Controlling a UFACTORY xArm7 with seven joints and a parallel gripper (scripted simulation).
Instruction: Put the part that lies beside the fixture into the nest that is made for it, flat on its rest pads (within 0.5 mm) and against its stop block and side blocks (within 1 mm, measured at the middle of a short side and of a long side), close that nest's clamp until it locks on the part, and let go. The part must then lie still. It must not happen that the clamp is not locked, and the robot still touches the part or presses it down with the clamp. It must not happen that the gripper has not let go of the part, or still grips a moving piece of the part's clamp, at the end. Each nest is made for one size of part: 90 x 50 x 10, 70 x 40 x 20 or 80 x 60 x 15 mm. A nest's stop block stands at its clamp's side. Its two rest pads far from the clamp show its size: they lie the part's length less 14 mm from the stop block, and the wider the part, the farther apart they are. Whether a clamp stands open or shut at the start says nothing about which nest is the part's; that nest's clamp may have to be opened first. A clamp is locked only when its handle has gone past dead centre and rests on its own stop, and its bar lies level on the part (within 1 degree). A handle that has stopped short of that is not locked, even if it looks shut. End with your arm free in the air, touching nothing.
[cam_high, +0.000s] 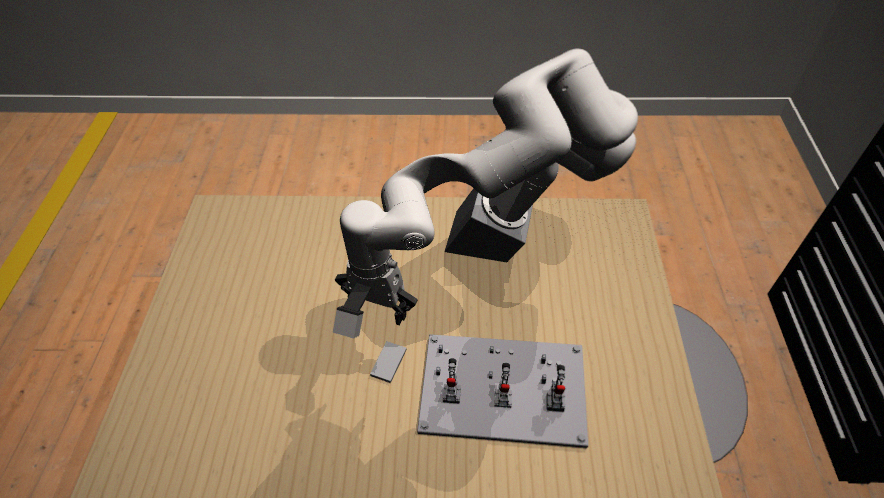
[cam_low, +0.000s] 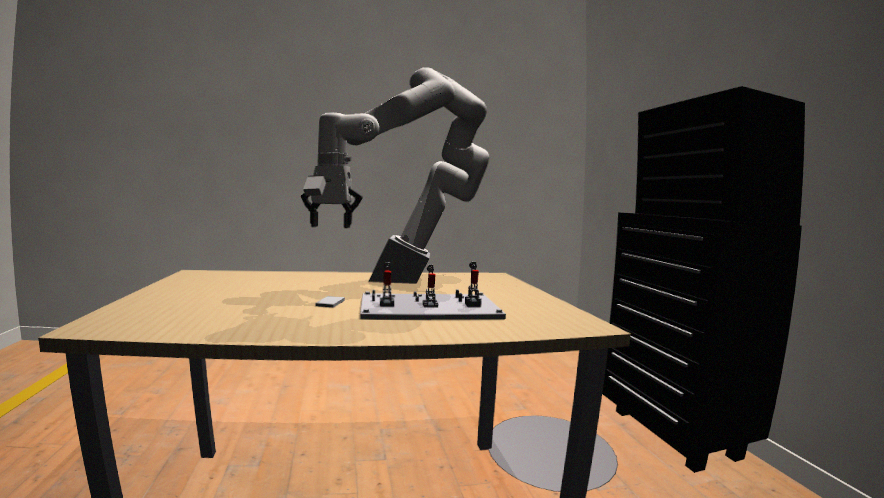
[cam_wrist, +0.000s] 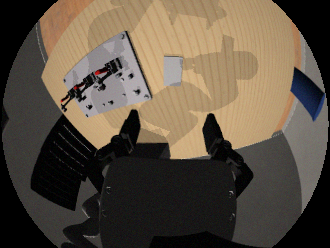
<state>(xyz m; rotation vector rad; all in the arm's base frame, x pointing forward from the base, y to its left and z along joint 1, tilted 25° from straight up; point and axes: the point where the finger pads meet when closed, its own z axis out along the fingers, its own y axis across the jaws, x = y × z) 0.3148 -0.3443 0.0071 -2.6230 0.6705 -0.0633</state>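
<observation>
Right now the grey flat part is 210 mm below my hand.
</observation>
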